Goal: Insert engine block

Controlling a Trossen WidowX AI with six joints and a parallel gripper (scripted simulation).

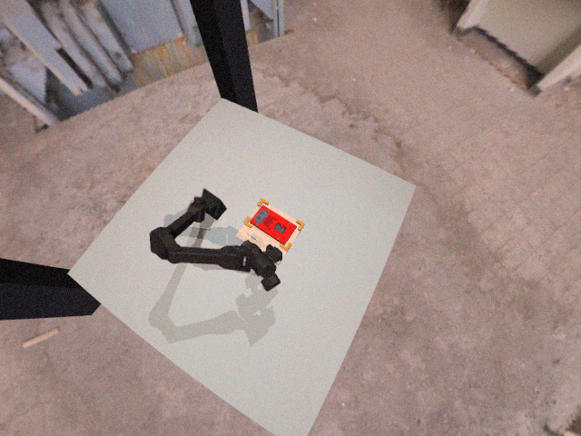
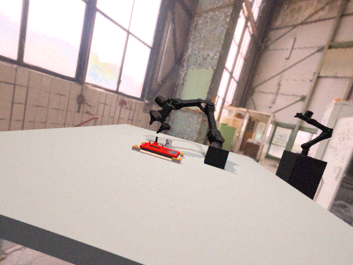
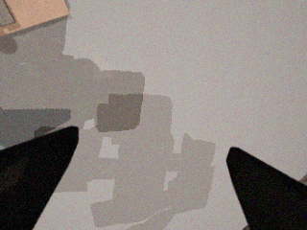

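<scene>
Now: the engine block 130 mm behind my gripper tip, 60 mm below it and 20 mm to the left of it.
</scene>
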